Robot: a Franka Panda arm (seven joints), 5 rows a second.
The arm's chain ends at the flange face. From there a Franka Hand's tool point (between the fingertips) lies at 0.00 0.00 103.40 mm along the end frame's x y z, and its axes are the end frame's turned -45 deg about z.
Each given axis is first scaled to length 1.
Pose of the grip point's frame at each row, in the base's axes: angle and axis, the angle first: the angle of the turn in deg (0 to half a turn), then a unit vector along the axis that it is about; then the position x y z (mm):
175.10 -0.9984 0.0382 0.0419 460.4 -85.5 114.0
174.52 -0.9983 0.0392 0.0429 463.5 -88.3 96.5
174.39 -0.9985 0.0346 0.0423 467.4 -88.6 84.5
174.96 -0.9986 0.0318 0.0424 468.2 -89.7 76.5
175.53 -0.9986 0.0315 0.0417 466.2 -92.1 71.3
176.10 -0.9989 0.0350 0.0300 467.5 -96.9 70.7
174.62 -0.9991 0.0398 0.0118 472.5 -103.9 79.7
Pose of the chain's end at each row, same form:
177.31 -0.9072 0.4171 0.0550 468.7 -94.6 216.7
176.82 -0.9066 0.4179 0.0579 471.9 -98.5 199.0
176.67 -0.9086 0.4138 0.0578 475.8 -99.0 187.0
177.20 -0.9098 0.4112 0.0560 476.7 -99.0 179.1
177.70 -0.9101 0.4110 0.0534 474.5 -100.4 174.0
177.71 -0.9092 0.4145 0.0407 473.4 -104.1 173.7
175.55 -0.9075 0.4190 0.0289 474.5 -113.7 182.6

